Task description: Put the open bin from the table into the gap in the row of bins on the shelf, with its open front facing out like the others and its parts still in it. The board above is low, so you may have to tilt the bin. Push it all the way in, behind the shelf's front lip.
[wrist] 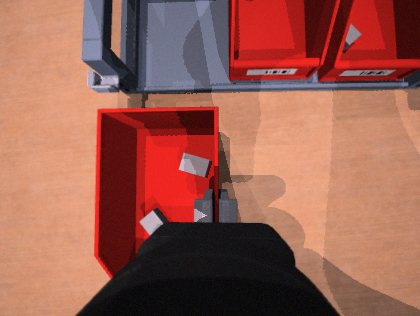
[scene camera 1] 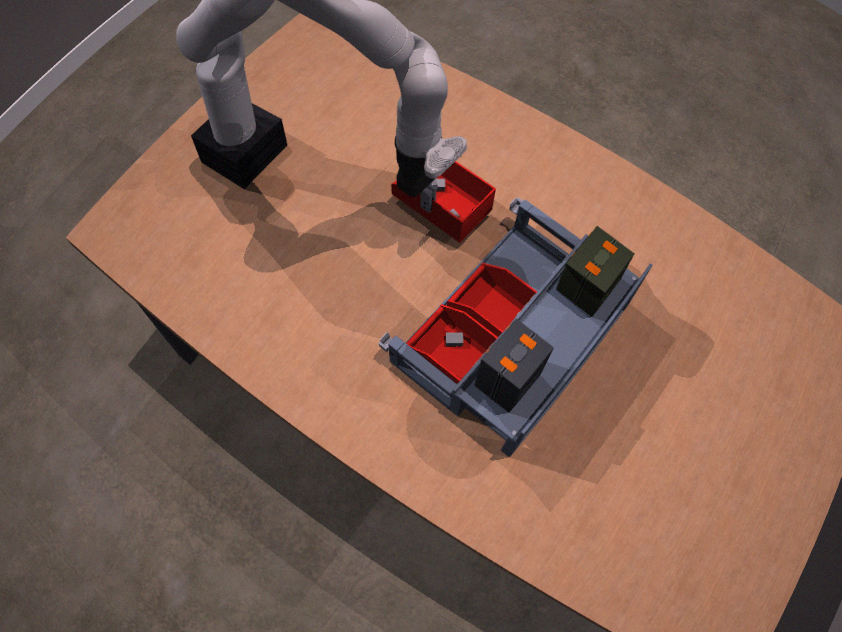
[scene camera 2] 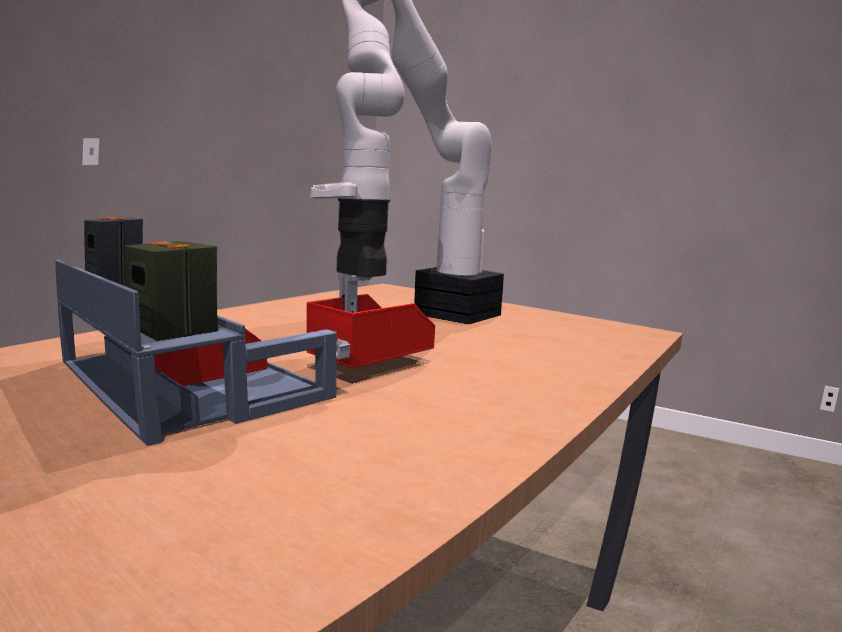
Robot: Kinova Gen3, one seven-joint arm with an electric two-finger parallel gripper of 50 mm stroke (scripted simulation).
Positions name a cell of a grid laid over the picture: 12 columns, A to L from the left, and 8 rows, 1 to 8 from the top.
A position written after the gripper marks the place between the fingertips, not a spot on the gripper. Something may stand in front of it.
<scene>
In view: the gripper (scene camera 2: E5), a black box (scene camera 2: B4) and a green box (scene camera 2: C4).
The gripper shows as well in the wrist view (wrist: G6) and in scene camera 1 (scene camera 1: G3). The wrist view does not show the black box: it is out of frame. The wrist view does not show the green box: it is out of frame.
</scene>
